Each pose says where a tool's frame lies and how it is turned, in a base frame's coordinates. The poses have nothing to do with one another.
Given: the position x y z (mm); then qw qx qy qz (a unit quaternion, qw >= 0).
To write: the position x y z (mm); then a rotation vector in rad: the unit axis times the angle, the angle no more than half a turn. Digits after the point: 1 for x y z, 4 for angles.
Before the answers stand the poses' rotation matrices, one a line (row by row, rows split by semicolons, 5 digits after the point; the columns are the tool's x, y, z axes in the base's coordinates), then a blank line. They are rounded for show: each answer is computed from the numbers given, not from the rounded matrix.
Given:
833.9, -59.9, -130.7, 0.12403, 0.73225, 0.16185, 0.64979
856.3, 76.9, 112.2, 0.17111, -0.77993, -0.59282, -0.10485
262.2, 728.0, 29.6, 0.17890, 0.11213, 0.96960, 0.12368
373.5, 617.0, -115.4, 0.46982, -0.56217, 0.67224, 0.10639
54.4, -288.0, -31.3, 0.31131, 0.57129, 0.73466, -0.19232
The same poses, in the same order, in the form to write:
0.10315 0.07584 0.99177; 0.39822 -0.91684 0.02870; 0.91147 0.39198 -0.12478
0.27514 0.96060 -0.03932; 0.88884 -0.23857 0.39122; 0.36643 -0.14259 -0.91946
-0.91084 0.17319 0.37466; 0.26170 0.94426 0.19972; -0.31919 0.27996 -0.90540
0.07354 -0.85580 0.51205; -0.65586 0.34529 0.67128; -0.75129 -0.38520 -0.53590
-0.15343 0.95915 0.23767; 0.71967 0.27328 -0.63828; -0.67716 0.07312 -0.73220

833.9, -59.9, -130.7, 2.1348, 0.4719, 1.8944
856.3, 76.9, 112.2, -2.2147, -1.6833, -0.2977
262.2, 728.0, 29.6, 0.3170, 2.7415, 0.3497
373.5, 617.0, -115.4, -1.3777, 1.6475, 0.2607
54.4, -288.0, -31.3, 1.5080, 1.9392, -0.5077

